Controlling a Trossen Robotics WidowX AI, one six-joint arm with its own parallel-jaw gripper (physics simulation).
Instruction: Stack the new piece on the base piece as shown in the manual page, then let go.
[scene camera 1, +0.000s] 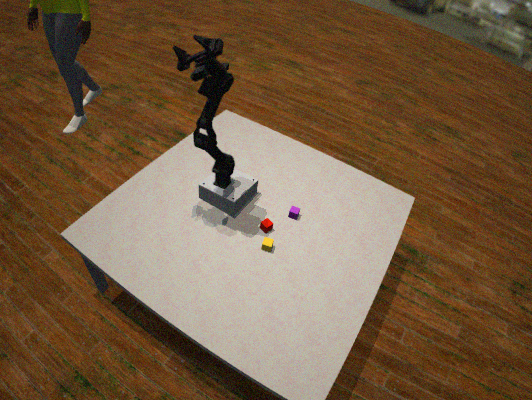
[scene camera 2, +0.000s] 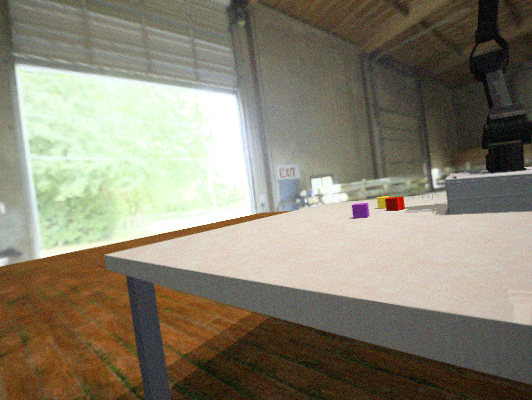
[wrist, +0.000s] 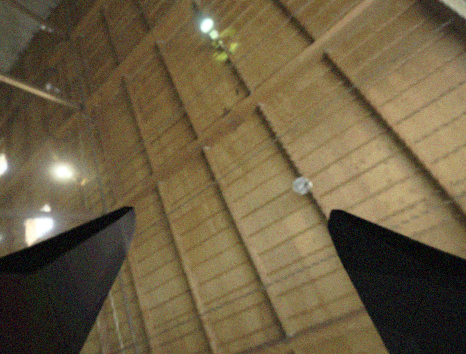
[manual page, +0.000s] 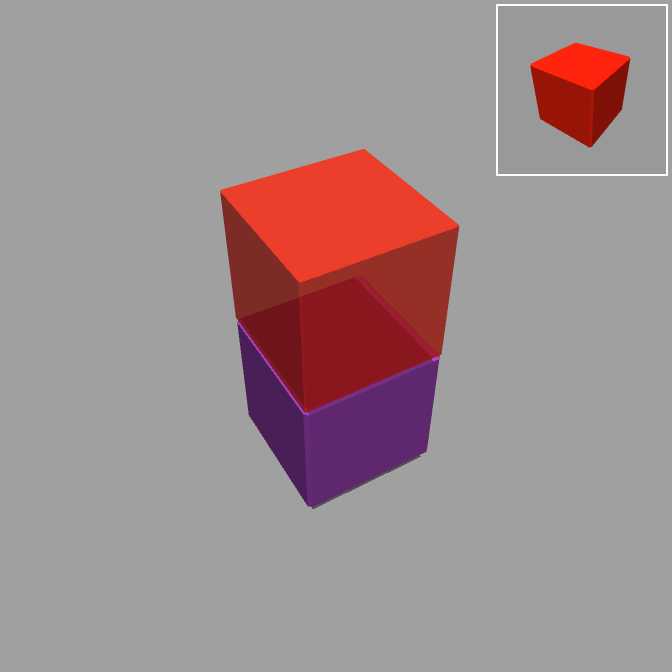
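Pixels of known places: gripper, fingertip midpoint: (scene camera 1: 183, 41) (wrist: 234, 217); arm's base, origin of the base link: (scene camera 1: 222, 183) (scene camera 2: 506, 170).
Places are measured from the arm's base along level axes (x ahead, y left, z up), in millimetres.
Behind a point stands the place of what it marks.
Observation:
A red cube (scene camera 1: 266, 225) {z -46, x 280, y -77 mm} (scene camera 2: 395, 203) {z -64, x 269, y -37 mm} sits on the table in front of the arm's base. A yellow cube (scene camera 1: 267, 244) {z -46, x 332, y -168 mm} (scene camera 2: 382, 202) {z -65, x 327, y -132 mm} sits close to it, apart from it in scene camera 1 and partly hidden behind it in scene camera 2. A purple cube (scene camera 1: 294, 212) {z -47, x 355, y 65 mm} (scene camera 2: 360, 210) {z -65, x 344, y 101 mm} stands apart from both. None is stacked. Which cube is the base piece and which the new piece I cannot tell. My gripper (scene camera 1: 184, 48) {z 715, x -92, y -152 mm} (wrist: 234, 217) {z 715, x -92, y -152 mm} is open and empty, raised high above the table and far from the cubes; the wrist view looks up at the ceiling between its fingers.
The arm rises from a grey base block (scene camera 1: 220, 199) {z -17, x 41, y -80 mm} (scene camera 2: 487, 195) {z -48, x 55, y 125 mm} on the pale table (scene camera 1: 300, 310) {z -88, x 582, y -359 mm} (scene camera 2: 280, 255) {z -88, x 367, y 515 mm}. A person (scene camera 1: 65, 45) stands on the wooden floor beyond the table in scene camera 1.

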